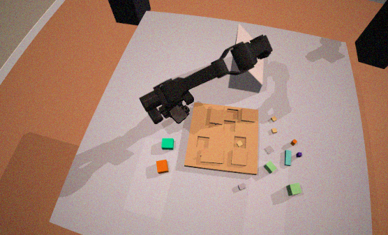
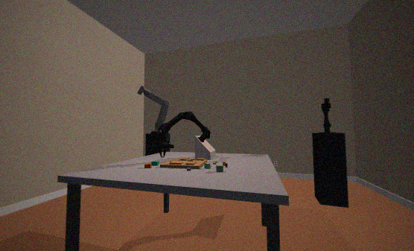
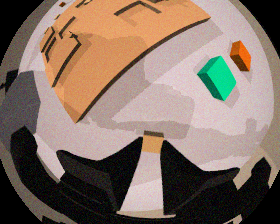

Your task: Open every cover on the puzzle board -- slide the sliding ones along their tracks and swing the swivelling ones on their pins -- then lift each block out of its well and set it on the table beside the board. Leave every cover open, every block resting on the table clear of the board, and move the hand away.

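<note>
The tan puzzle board is 25 cm to the left of my gripper tip, 3 cm below it and 1 cm ahead of it. The rest, counted from my gripper tip: teal bar: 52 cm to the left, 4 cm below, 4 cm ahead; then tiny orange cube: 54 cm to the left, 4 cm below, 3 cm behind; then green block: 12 cm ahead, 3 cm below, 1 cm to the left.
</note>
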